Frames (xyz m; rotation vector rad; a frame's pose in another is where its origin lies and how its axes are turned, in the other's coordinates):
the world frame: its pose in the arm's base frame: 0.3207 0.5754 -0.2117 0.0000 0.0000 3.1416
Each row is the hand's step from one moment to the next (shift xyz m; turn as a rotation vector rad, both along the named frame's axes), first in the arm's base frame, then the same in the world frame.
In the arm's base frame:
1: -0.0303 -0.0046 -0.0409 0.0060 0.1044 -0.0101
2: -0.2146 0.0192 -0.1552 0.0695 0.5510 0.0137
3: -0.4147 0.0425 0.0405 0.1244 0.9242 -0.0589
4: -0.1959 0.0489 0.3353 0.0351 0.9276 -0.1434
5: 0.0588 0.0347 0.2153 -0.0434 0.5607 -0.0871
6: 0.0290 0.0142 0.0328 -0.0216 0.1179 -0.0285
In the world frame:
1: 0.0303 0.0046 -0.0409 -0.0060 -0.1044 -0.0101
2: 0.2146 -0.0192 -0.1552 -0.0695 -0.5510 0.0137
3: 0.4147 -0.0425 0.0405 -0.1244 -0.9242 -0.0589
4: 0.1959 -0.0489 0.3353 -0.0351 -0.9276 -0.1434
5: -0.0588 -0.0347 0.2153 0.0434 -0.5607 -0.0871
6: -0.0290 -0.0142 0.0328 0.0216 -0.1179 -0.0285

